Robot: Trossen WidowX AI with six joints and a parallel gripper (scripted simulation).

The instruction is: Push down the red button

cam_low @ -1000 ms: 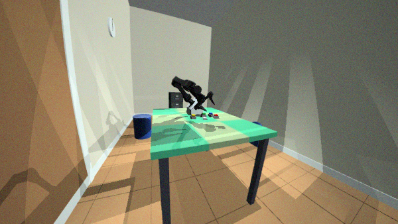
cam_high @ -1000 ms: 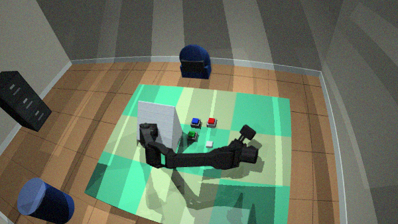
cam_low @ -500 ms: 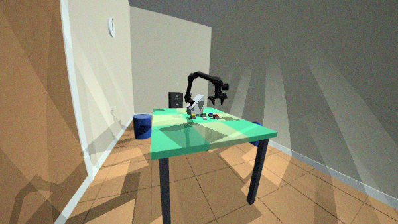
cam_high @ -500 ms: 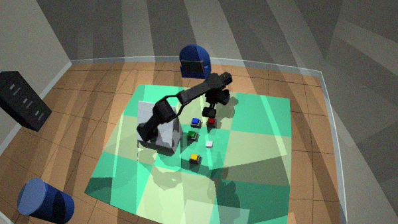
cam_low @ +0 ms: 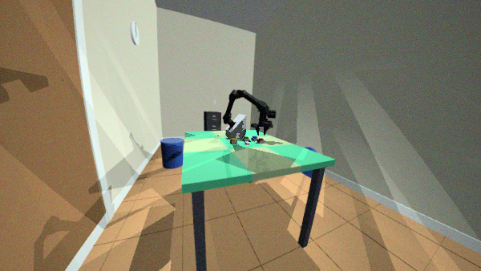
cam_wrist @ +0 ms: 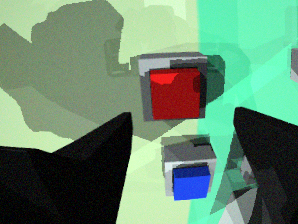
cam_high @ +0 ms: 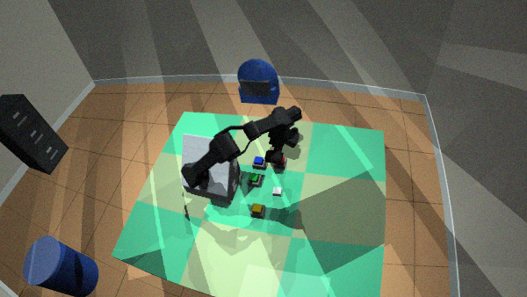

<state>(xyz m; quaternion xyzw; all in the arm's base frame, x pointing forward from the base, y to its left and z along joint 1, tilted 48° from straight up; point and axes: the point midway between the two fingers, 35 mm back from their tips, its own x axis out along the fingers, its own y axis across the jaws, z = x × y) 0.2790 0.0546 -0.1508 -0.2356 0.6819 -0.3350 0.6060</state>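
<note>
Right now my gripper tip is 3 cm above the red button. Also, from my gripper tip: blue button: 9 cm behind, 1 cm to the right, 3 cm below; green button: 9 cm behind, 10 cm to the right, 3 cm below; white block: 1 cm ahead, 14 cm to the right, 6 cm below.
</note>
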